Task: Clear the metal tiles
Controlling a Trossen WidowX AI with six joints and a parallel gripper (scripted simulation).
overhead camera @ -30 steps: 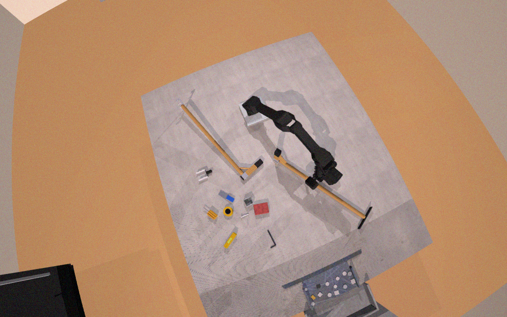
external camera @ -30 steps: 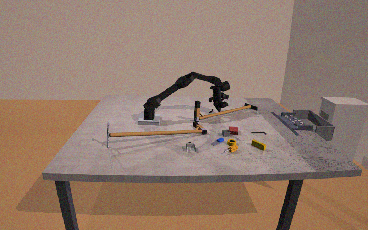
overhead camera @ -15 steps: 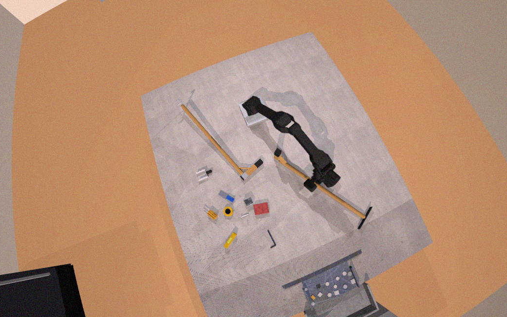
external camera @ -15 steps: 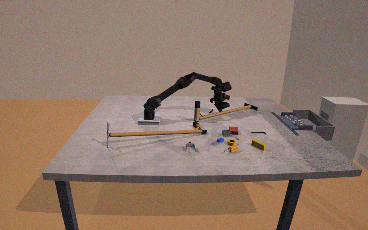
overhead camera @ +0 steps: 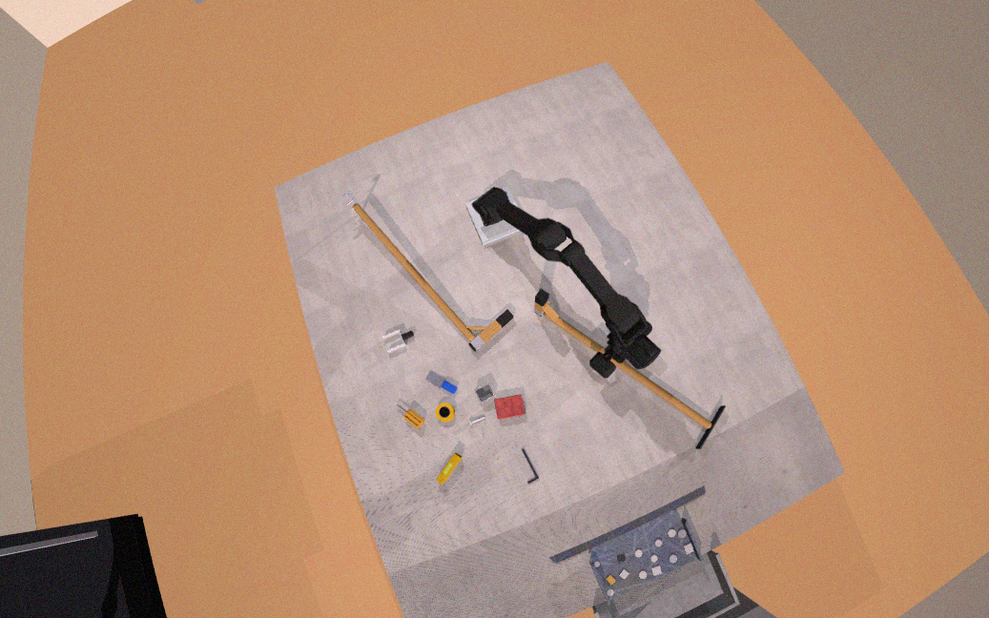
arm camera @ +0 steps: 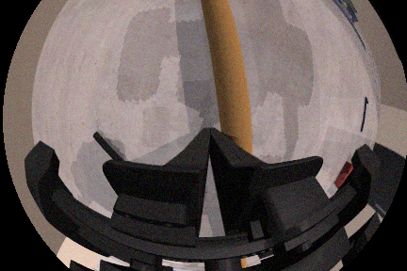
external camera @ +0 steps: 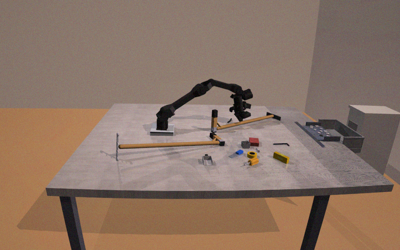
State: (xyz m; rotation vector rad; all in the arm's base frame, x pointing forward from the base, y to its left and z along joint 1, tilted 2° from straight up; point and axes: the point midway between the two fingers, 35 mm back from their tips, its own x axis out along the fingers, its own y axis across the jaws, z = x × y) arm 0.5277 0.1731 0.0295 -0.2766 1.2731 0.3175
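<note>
My gripper tip is now 3 cm short of the long scraper and 5 cm below it. Also, from my gripper tip: grey box 5 cm behind, 38 cm to the right; then hex key 19 cm ahead, 35 cm to the right, 1 cm below; then red block 1 cm ahead, 33 cm to the right.
</note>
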